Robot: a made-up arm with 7 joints.
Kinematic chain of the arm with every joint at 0, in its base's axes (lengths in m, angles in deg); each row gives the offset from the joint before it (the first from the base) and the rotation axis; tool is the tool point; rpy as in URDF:
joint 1: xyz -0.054 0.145 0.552 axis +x
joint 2: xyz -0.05 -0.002 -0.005 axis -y
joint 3: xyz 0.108 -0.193 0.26 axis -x
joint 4: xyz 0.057 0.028 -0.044 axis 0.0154 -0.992 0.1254
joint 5: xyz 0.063 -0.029 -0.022 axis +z
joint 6: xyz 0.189 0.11 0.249 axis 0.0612 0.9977 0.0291
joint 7: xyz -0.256 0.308 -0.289 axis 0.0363 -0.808 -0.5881
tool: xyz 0.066 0.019 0.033 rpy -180 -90 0
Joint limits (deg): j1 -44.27..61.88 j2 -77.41..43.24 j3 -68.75..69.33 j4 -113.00..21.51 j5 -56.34..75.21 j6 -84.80..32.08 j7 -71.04..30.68
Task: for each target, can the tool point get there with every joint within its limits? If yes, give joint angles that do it. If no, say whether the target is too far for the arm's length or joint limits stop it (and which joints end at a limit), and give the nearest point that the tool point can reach.
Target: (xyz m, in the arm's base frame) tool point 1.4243 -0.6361 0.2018
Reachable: no: too far | nearest point 0.7959 -0.3539 0.3283 | short by 0.700 m
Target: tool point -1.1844 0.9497 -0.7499
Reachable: no: too far | nearest point -0.3771 0.4660 -0.1067 | short by 1.140 m
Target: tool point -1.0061 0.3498 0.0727
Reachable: no: joint limits stop it (at a limit: joint 1, joint 2, joint 6, joint 7) | nearest point -0.5697 0.2763 0.1664 | short by 0.452 m
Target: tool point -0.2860 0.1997 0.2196
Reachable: yes | joints 22.89 -63.34 41.91 -67.11 14.24 -49.27 -21.21
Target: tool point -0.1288 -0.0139 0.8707
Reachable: yes | joints 27.17 -26.58 29.23 -24.68 62.25 20.30 -44.35
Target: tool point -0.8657 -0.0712 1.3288
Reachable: no: joint limits stop it (at a limit: joint 2, joint 3, joint 5, joint 6, joint 7) | nearest point -0.6658 -0.0370 1.2059 | short by 0.237 m
